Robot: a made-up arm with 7 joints.
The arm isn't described. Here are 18 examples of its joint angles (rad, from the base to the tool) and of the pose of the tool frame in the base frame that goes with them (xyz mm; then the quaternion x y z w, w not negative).
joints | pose
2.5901 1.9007 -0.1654 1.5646 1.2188 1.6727 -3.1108 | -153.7 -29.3 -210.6 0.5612 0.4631 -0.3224 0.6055
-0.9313 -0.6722 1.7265 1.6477 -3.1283 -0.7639 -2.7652 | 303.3 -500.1 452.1 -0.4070 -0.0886 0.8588 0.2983
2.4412 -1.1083 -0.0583 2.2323 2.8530 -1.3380 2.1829 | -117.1 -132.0 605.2 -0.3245 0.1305 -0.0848 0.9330
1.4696 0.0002 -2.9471 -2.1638 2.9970 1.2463 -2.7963 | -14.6 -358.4 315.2 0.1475 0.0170 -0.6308 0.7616
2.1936 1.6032 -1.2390 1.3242 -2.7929 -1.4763 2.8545 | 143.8 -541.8 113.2 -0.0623 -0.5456 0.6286 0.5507
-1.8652 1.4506 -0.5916 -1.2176 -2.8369 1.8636 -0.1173 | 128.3 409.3 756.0 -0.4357 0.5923 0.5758 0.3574
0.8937 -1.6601 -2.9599 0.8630 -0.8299 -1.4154 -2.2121 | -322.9 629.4 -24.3 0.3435 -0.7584 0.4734 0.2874
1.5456 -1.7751 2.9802 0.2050 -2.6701 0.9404 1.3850 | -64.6 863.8 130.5 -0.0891 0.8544 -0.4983 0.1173
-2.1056 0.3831 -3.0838 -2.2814 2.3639 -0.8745 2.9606 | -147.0 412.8 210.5 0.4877 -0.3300 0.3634 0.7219
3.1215 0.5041 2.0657 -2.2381 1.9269 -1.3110 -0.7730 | -269.6 -314.8 266.5 -0.3806 0.4023 -0.6046 0.5726
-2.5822 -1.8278 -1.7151 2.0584 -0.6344 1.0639 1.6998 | -205.8 -343.6 223.4 0.5760 -0.1461 0.7715 0.2272
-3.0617 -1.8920 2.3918 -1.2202 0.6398 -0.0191 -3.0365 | 611.0 -420.1 530.2 -0.3499 -0.8107 -0.2435 0.4014
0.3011 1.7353 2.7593 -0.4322 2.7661 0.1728 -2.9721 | 811.9 -141.9 -37.3 0.1684 -0.4002 -0.3102 0.8457
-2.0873 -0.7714 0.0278 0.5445 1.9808 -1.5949 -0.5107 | 87.3 -298.7 1047.3 0.7214 0.1465 0.6727 0.0743
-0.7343 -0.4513 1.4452 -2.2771 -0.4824 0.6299 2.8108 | -340.6 299.0 346.3 0.2627 0.6377 -0.4320 0.5811
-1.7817 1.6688 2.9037 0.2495 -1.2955 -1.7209 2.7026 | -254.7 762.6 363.6 -0.6069 0.3213 -0.5154 0.5125
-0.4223 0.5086 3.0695 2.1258 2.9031 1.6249 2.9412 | -267.6 -122.9 730.0 -0.3288 0.9389 -0.1008 0.0110
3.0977 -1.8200 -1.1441 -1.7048 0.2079 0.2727 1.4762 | 216.3 552.0 47.3 0.4133 -0.3727 0.5569 0.6166
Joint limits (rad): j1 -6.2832..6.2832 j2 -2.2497..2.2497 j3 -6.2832..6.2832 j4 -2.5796..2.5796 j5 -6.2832..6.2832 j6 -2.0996..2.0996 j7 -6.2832..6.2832
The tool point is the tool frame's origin. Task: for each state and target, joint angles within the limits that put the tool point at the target. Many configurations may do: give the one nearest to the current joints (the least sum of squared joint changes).
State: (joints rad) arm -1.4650 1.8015 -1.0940 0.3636 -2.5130 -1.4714 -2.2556
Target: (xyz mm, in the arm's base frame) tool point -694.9 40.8 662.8
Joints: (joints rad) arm -2.4973 0.9928 -1.6295 0.6976 -2.6684 -1.3174 -2.2556
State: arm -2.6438 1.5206 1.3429 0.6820 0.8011 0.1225 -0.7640
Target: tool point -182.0 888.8 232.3
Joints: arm -2.0500 1.6448 1.3373 0.4190 0.8039 0.0576 -0.7640
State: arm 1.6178 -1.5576 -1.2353 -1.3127 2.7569 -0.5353 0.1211
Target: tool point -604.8 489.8 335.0
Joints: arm 1.4268 -1.4046 -1.4034 -1.2758 2.7754 -0.5039 0.1211
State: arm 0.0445 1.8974 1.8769 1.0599 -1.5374 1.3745 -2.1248
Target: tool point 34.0 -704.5 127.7
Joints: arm 0.7654 1.9758 1.7923 1.1498 -1.5194 1.1981 -2.1248
